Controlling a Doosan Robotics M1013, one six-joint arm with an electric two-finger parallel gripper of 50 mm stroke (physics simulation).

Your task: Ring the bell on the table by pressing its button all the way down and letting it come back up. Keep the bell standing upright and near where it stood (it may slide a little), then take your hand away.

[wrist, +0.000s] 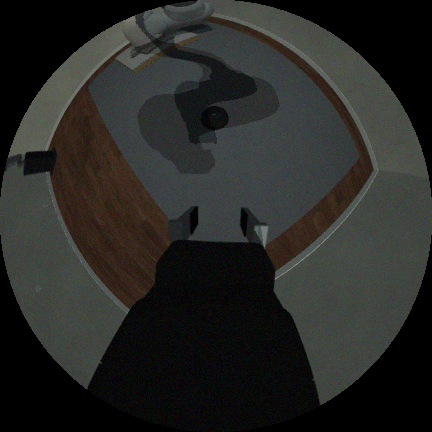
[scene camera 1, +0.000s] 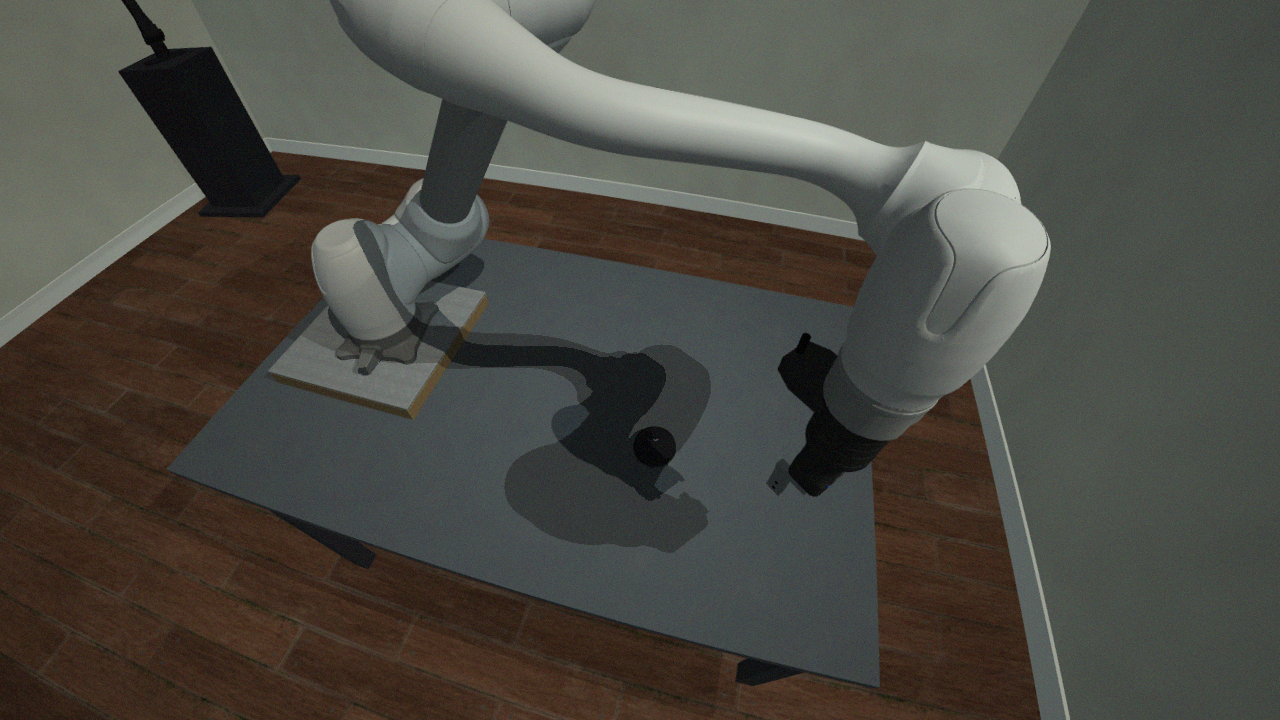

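Where they show: gripper, fingertip midpoint: (wrist: 218, 215) (scene camera 1: 789, 475); arm's base at its link origin: (wrist: 151, 43) (scene camera 1: 390, 331).
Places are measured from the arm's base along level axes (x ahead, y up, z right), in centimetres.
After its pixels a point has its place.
The bell (scene camera 1: 654, 446) @(y 0.1, x 61.9, z 24.9 cm) (wrist: 215, 118) @(y 0.0, x 63.6, z 24.3 cm) is a small dark round dome standing upright on the grey table (scene camera 1: 429, 465) @(y -4.2, x 18.5, z 30.1 cm) (wrist: 300, 145) @(y -4.2, x 87.9, z 8.9 cm). It lies within the arm's shadow, and its button is too dark and small to make out clearly. My gripper (wrist: 218, 215) @(y 22.0, x 79.2, z 40.1 cm) is open, with nothing between its two fingers. In the scene view the gripper is above the table's right part, to the right of the bell and apart from it; one fingertip shows there and the other is hidden. In the wrist view the bell is beyond the fingertips, above them in the picture.
The arm's base stands on a pale board (scene camera 1: 358, 385) @(y 0.1, x -0.8, z 15.4 cm) (wrist: 131, 61) @(y 0.0, x 3.8, z 15.4 cm) at the table's far left corner. The white arm (scene camera 1: 698, 125) @(y 60.9, x 62.8, z 27.0 cm) reaches over the table. A dark pedestal (scene camera 1: 201, 125) stands on the wooden floor at the back left. Walls rise behind and to the right.
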